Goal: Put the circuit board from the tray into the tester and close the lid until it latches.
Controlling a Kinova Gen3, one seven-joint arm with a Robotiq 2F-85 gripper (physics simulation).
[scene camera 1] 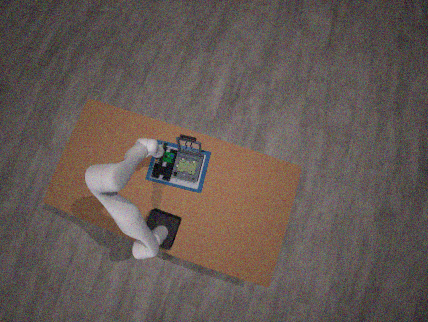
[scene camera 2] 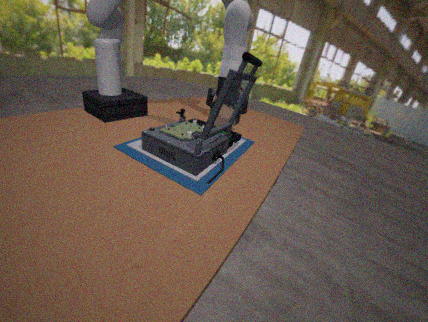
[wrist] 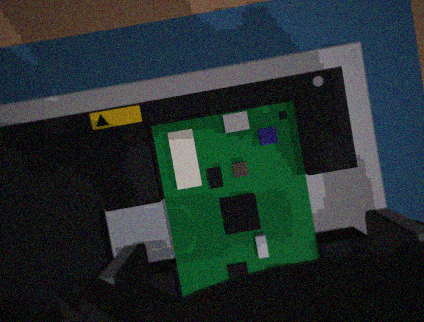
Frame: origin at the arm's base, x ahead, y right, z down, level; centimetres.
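Seen in the pictures: gripper, fingertip midpoint: (scene camera 1: 164,155) (scene camera 2: 223,121) (wrist: 257,252); arm's base, origin of the base link: (scene camera 1: 161,232) (scene camera 2: 110,93).
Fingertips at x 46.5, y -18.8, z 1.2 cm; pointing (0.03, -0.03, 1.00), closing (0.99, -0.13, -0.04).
Offsets run from my fingertips to a thing's middle. "spot": to the spot under its first point. Level surfaces: height alone.
The green circuit board {dx -0.2, dy -0.1, dz +5.0 cm} (scene camera 1: 170,155) (wrist: 239,153) lies in the black tray (scene camera 1: 158,172) (wrist: 329,128) on the left part of the blue mat {dz +7.1 cm} (scene camera 1: 203,179) (scene camera 2: 181,180) (wrist: 179,41). My gripper (scene camera 1: 164,160) (wrist: 257,252) is open and hovers low over the board, with one finger on each side and nothing between them. The dark grey tester {spot: dx -3.3, dy +26.2, dz +1.3 cm} (scene camera 1: 198,174) (scene camera 2: 181,153) stands to the right of the tray, with a pale green nest plate {dx -1.1, dy +16.6, dz +0.6 cm} (scene camera 1: 187,166) (scene camera 2: 181,129) on top. Its lid {dx +10.7, dy +15.3, dz -9.2 cm} (scene camera 1: 190,144) (scene camera 2: 232,92) is tilted up and open. In scene camera 2 the lid hides the tray and most of the gripper.
The arm's black base block (scene camera 1: 165,222) (scene camera 2: 114,103) stands on the brown table {dz +7.3 cm} (scene camera 1: 244,207) (scene camera 2: 133,239) near its front edge. A yellow label {dx -6.1, dy -5.5, dz +4.5 cm} (wrist: 116,116) marks the tray's edge. A black latch lever (scene camera 2: 217,170) hangs at the tester's front corner.
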